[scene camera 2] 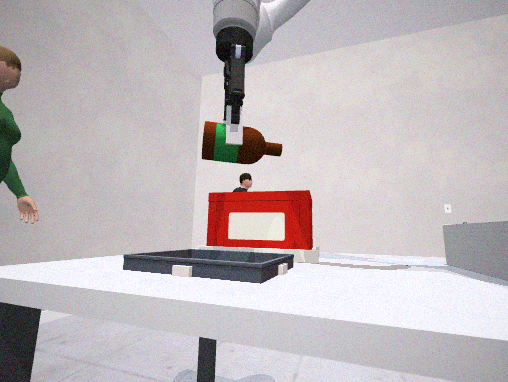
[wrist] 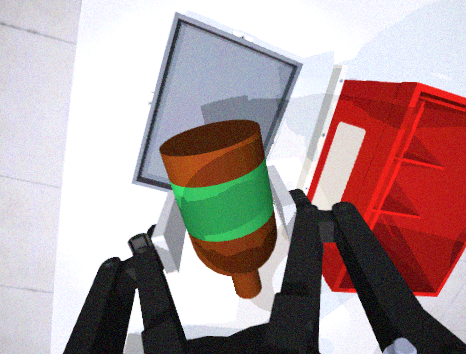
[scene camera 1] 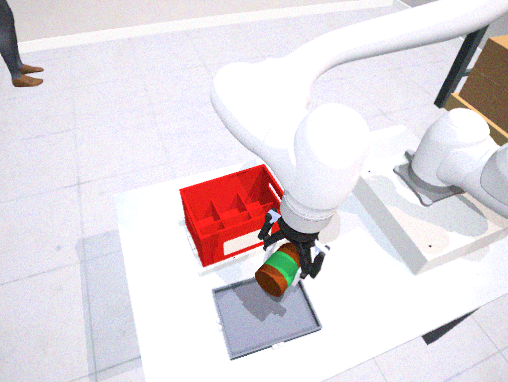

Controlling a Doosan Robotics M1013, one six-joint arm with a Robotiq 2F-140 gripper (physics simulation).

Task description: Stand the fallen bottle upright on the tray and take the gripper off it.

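Places are measured from the arm's base along level axes (x left, y back, z up), in centimetres.
Pixels of known places: gripper, fingertip midpoint: [scene camera 2: 231,149] [wrist: 225,194] [scene camera 1: 281,269]; arm's base, link origin: [scene camera 1: 428,180].
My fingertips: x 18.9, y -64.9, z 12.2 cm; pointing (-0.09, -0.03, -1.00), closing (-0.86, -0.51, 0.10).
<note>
For each thing: its top centre in the pictures, then the offset to it from my fingertips.
- brown bottle with a green band, top centre: [wrist: 239,252] [scene camera 2: 243,126] [scene camera 1: 290,251] dx -1.0, dy +2.1, dz +5.0 cm
- dark grey tray, top centre: [wrist: 214,125] [scene camera 2: 216,254] [scene camera 1: 265,307] dx -0.3, dy -2.4, dz -20.3 cm
- red crate with compartments, top centre: [wrist: 431,210] [scene camera 1: 235,197] [scene camera 2: 264,196] dx -27.8, dy -1.5, dz -5.3 cm
The brown bottle with a green band [scene camera 1: 282,268] [scene camera 2: 226,142] [wrist: 225,207] hangs in the air, lying nearly level, its neck tipped slightly down. In the scene camera 2 view its base is at the left and its neck at the right. My gripper [scene camera 1: 283,265] [scene camera 2: 234,135] [wrist: 225,194] is shut on the bottle, with light pads on both sides of its body. The dark grey tray [scene camera 1: 225,325] [scene camera 2: 192,272] [wrist: 159,97] is on the table well below the bottle. The bottle's shadow falls on the tray.
A red crate with compartments [scene camera 1: 212,250] [scene camera 2: 217,220] [wrist: 385,107] stands beside the tray on a pale base. The arm's light mounting block [scene camera 1: 400,225] [scene camera 2: 477,250] is on the table. A person in green [scene camera 2: 7,125] stands at the left in the scene camera 2 view.
</note>
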